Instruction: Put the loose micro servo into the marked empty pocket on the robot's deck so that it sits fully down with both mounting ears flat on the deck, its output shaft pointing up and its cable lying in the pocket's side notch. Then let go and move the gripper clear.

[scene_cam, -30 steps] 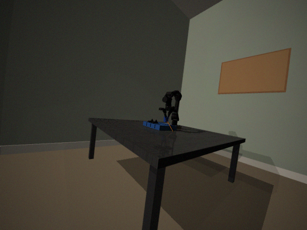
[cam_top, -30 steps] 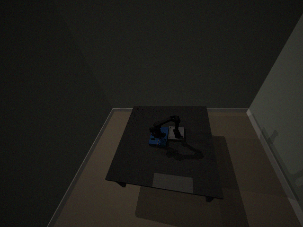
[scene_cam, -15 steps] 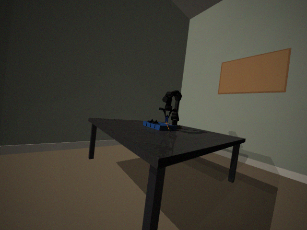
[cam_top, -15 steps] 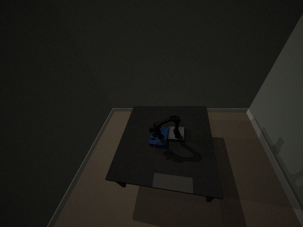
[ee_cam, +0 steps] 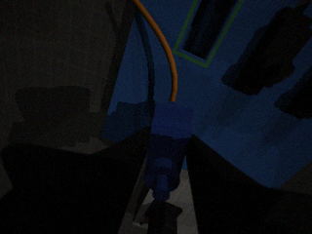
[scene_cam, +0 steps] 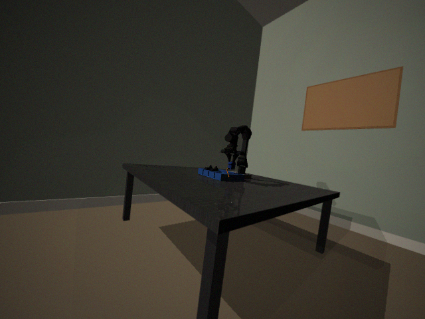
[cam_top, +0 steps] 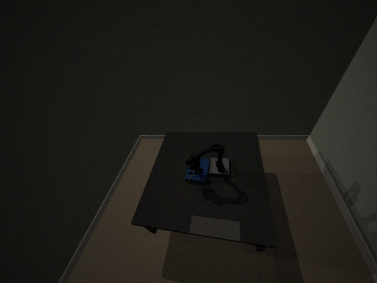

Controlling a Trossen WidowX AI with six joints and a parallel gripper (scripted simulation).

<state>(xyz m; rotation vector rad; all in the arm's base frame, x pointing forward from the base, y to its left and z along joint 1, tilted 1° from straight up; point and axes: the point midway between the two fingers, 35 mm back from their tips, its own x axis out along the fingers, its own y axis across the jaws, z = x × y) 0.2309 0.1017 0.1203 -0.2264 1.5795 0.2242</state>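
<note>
The blue robot deck is 1 cm behind my gripper tip, 7 cm to the right of it and 10 cm below it.
</note>
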